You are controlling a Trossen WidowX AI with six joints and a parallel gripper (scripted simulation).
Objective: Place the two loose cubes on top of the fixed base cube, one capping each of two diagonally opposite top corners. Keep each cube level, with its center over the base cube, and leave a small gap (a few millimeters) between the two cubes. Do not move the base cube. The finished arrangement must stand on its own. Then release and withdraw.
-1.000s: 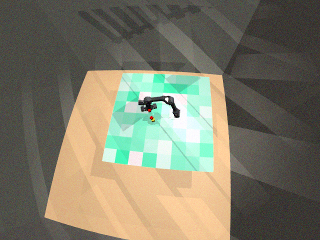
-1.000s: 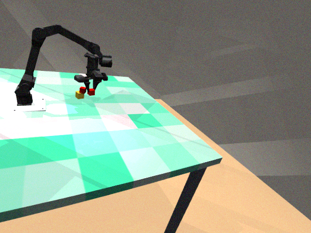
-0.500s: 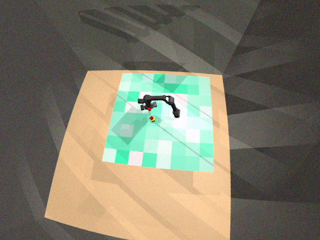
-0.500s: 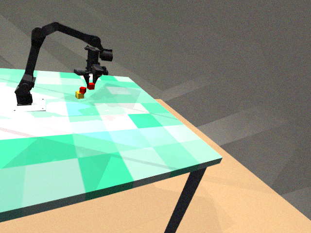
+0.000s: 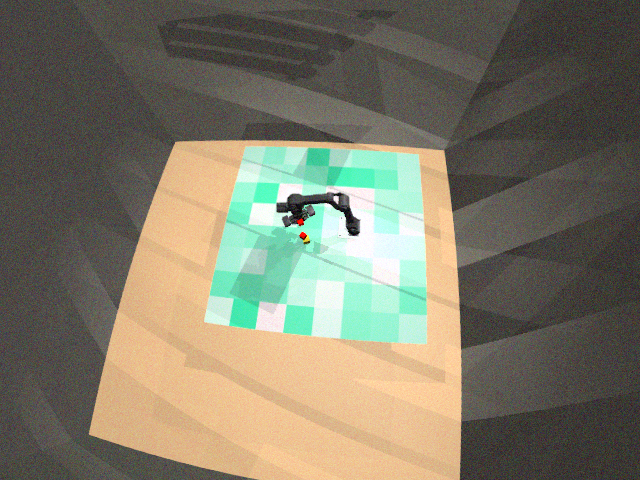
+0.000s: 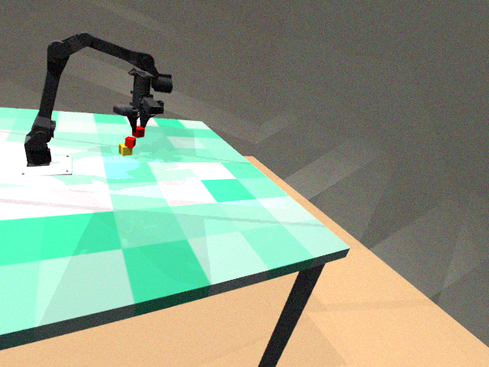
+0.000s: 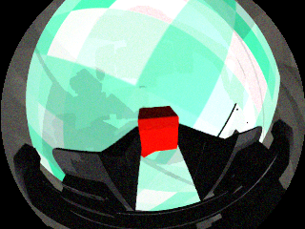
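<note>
Right now the yellow cube is 10 cm below my gripper tip, 7 cm to the left of it and 3 cm behind it.
</note>
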